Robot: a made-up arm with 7 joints. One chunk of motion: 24 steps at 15 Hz.
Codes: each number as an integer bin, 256 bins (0 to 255) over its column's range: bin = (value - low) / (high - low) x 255, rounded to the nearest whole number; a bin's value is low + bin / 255 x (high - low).
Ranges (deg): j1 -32..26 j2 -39..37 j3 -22..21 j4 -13..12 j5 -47..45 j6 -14..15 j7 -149..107
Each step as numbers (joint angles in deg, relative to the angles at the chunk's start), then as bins.
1 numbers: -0.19 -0.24 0.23 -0.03 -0.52 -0.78 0.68
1 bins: 140 130 132 132 129 116 149
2 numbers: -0.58 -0.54 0.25 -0.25 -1.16 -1.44 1.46
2 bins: 138 129 132 130 127 110 150
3 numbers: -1.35 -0.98 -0.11 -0.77 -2.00 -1.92 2.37
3 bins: 135 128 130 125 125 106 151
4 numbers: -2.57 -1.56 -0.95 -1.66 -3.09 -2.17 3.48
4 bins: 129 126 125 116 122 104 152
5 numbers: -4.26 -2.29 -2.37 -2.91 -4.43 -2.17 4.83
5 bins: 122 123 116 103 118 104 153
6 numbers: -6.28 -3.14 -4.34 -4.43 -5.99 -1.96 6.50
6 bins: 113 120 105 87 114 106 155
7 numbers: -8.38 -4.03 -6.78 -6.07 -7.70 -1.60 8.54
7 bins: 104 117 90 71 109 109 157
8 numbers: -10.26 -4.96 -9.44 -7.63 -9.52 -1.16 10.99
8 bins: 96 114 74 55 104 113 159
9 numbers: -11.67 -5.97 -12.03 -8.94 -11.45 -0.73 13.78
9 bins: 89 111 59 41 99 117 162
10 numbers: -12.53 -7.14 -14.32 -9.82 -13.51 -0.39 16.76
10 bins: 86 107 46 32 93 120 165
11 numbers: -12.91 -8.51 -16.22 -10.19 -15.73 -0.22 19.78
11 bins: 84 102 34 29 87 121 168
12 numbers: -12.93 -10.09 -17.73 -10.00 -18.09 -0.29 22.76
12 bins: 84 97 25 31 80 121 171
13 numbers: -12.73 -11.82 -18.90 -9.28 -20.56 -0.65 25.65
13 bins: 85 91 18 38 73 117 174
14 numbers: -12.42 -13.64 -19.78 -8.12 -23.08 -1.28 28.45
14 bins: 86 85 13 50 66 112 177
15 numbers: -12.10 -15.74 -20.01 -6.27 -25.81 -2.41 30.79
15 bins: 87 78 12 69 59 102 179
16 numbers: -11.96 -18.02 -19.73 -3.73 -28.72 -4.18 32.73
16 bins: 88 70 13 95 51 86 181
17 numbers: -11.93 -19.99 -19.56 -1.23 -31.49 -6.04 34.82
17 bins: 88 64 14 120 43 70 183
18 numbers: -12.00 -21.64 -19.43 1.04 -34.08 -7.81 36.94
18 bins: 88 58 15 143 36 54 185
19 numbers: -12.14 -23.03 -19.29 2.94 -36.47 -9.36 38.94
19 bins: 87 54 16 163 29 41 187
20 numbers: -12.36 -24.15 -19.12 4.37 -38.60 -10.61 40.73
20 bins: 86 50 17 177 23 30 189
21 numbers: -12.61 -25.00 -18.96 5.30 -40.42 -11.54 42.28
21 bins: 85 47 18 187 18 22 191
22 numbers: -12.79 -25.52 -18.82 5.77 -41.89 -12.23 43.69
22 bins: 84 45 19 191 14 16 192
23 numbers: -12.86 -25.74 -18.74 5.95 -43.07 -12.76 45.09
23 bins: 84 44 19 193 11 11 193
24 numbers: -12.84 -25.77 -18.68 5.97 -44.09 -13.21 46.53
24 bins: 84 44 20 193 8 7 195
